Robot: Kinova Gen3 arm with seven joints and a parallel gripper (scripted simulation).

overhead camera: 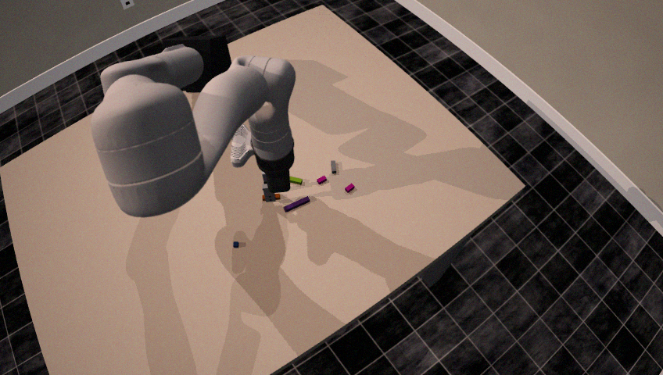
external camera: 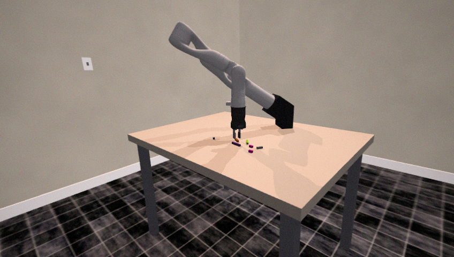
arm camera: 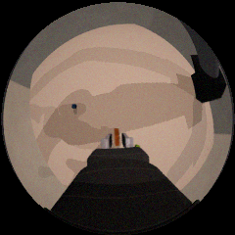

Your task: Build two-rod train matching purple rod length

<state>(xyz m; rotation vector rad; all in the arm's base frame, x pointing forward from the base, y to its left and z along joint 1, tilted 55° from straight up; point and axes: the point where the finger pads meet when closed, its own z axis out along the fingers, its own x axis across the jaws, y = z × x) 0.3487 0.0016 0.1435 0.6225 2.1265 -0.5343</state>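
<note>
The orange rod lies 3 cm below my hand. From my hand the other things lie so: lime rod 1 cm ahead, 6 cm to the left, 3 cm below; purple rod 6 cm ahead, 2 cm to the left, 3 cm below; small blue rod 1 cm ahead, 14 cm to the right, 3 cm below.
</note>
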